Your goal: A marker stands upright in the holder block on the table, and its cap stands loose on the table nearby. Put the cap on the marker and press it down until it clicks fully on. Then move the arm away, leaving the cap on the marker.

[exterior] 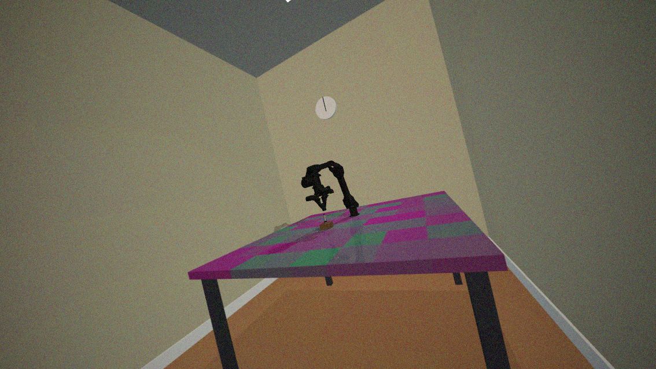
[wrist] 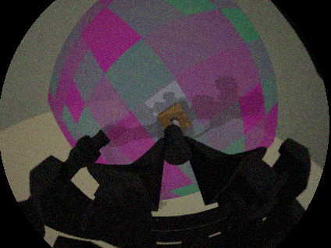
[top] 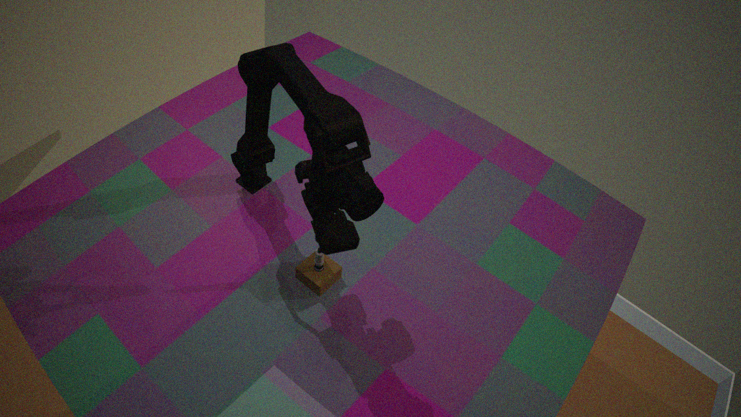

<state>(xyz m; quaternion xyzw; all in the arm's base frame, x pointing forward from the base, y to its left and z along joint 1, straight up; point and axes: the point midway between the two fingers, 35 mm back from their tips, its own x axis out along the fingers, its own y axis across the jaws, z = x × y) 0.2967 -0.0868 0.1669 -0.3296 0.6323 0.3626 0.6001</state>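
Right now my gripper tip is 120 mm above the tan holder block and 10 mm to the left of it. Round my gripper tip: black cap: 10 mm above.
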